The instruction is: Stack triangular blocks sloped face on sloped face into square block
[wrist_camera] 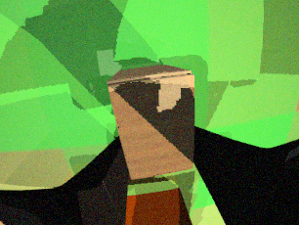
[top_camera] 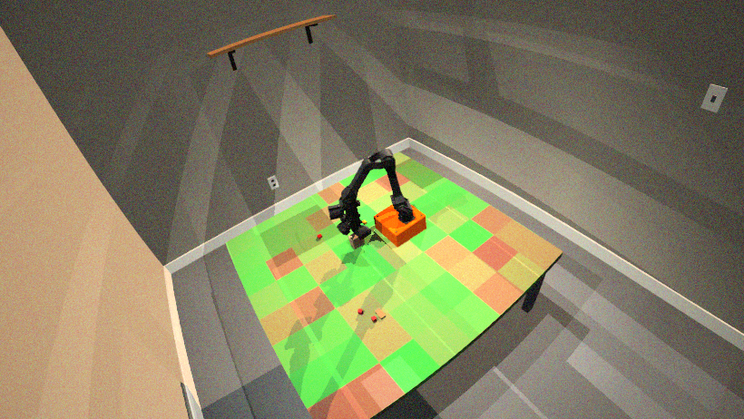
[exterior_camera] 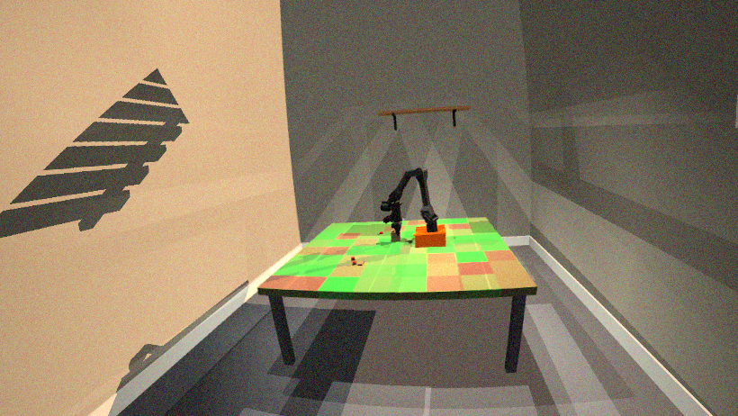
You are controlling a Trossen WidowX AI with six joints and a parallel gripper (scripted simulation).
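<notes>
Right now the tan triangular block is 10 mm above my gripper tip. Also, from my gripper tip: small tan block (170 mm ahead, 410 mm to the left, 40 mm below); small yellow piece (100 mm behind, 110 mm to the right, 30 mm below).
</notes>
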